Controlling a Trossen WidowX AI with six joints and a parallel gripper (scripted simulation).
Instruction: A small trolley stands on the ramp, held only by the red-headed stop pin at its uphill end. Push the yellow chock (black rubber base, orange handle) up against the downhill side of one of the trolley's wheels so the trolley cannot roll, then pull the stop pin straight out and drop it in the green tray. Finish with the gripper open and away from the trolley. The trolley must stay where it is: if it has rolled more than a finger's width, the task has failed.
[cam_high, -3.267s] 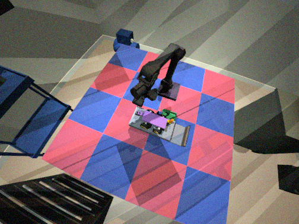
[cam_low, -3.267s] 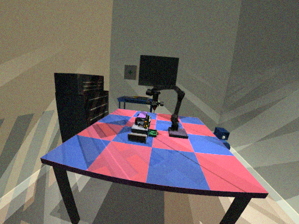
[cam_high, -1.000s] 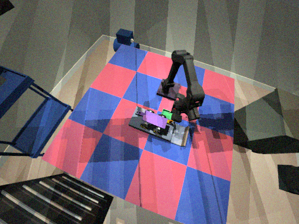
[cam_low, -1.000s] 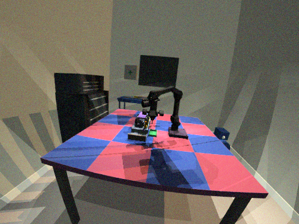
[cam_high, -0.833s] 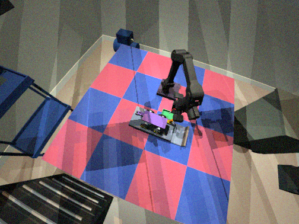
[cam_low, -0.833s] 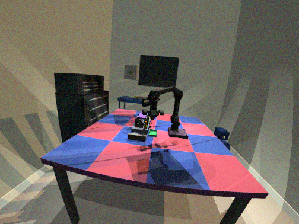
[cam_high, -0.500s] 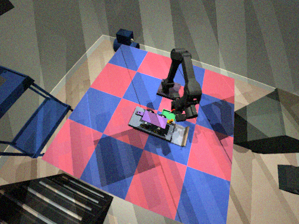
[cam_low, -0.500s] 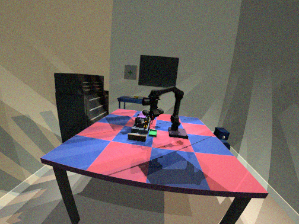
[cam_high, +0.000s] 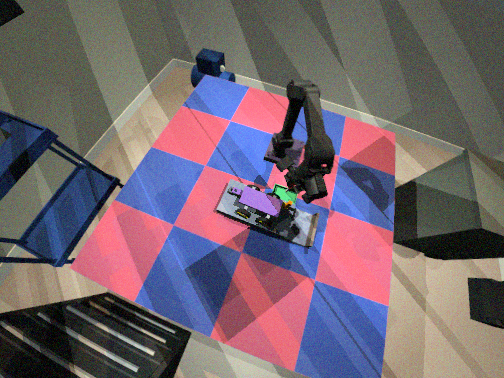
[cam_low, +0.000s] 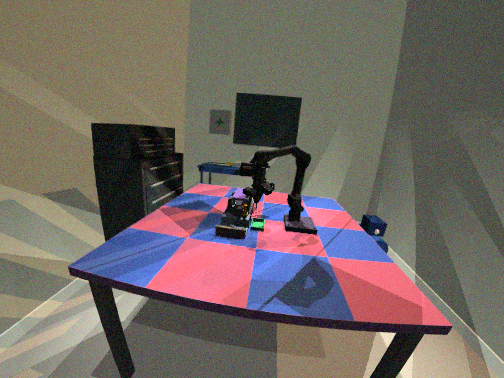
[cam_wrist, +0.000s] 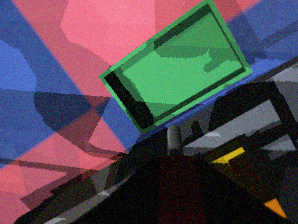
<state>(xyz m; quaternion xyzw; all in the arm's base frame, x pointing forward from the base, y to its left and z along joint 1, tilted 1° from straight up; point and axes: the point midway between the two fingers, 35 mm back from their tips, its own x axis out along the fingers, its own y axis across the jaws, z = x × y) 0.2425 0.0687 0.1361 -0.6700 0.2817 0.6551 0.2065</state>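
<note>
The red-headed stop pin lies right at my gripper tip. From my gripper tip the other things lie so: green tray: 140 mm below, 20 mm behind; then trolley: 110 mm to the right, 90 mm ahead, 20 mm below; then yellow chock: 50 mm below, 50 mm ahead, 10 mm to the right.
</note>
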